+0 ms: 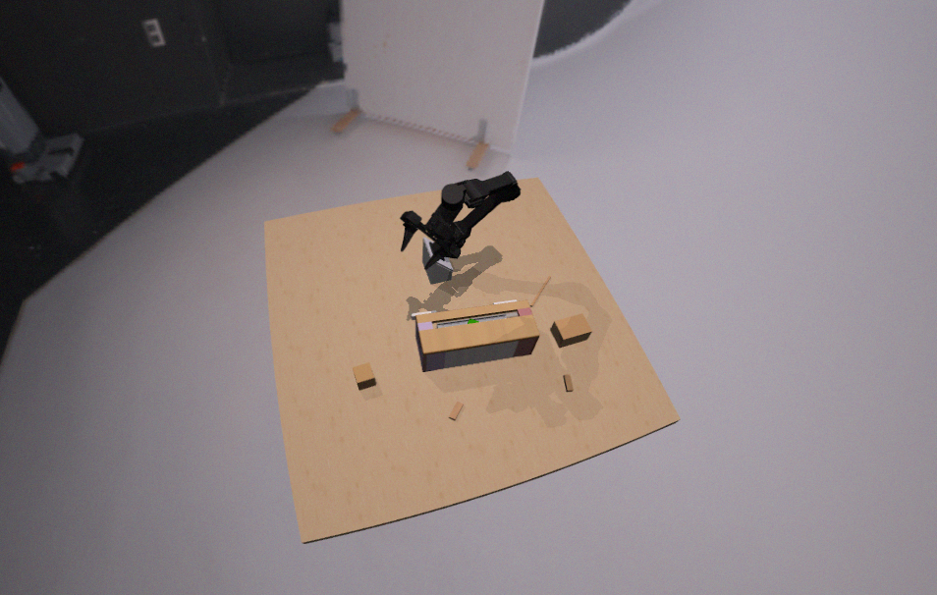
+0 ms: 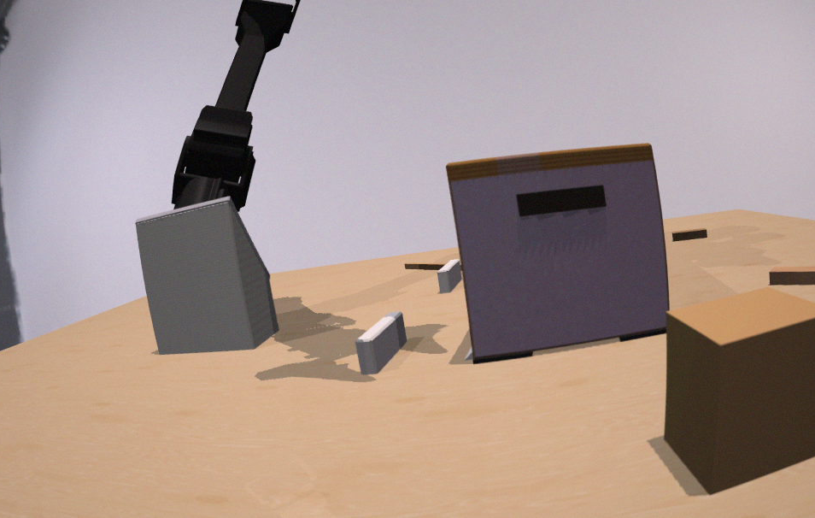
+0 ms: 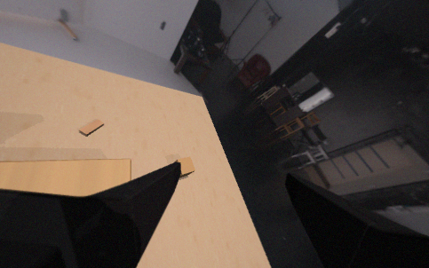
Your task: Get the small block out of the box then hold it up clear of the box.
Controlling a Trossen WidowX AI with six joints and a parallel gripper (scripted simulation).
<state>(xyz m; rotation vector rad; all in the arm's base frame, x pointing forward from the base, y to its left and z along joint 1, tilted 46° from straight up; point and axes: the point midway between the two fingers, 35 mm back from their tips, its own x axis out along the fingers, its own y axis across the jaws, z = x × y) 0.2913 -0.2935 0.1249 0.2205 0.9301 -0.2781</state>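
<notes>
The box is 3 cm ahead of my gripper tip, 20 cm to the left of it and 35 cm below it. Also, from my gripper tip: brown cube (13 cm ahead, 19 cm to the right, 39 cm below); green block (4 cm ahead, 19 cm to the left, 33 cm below).
</notes>
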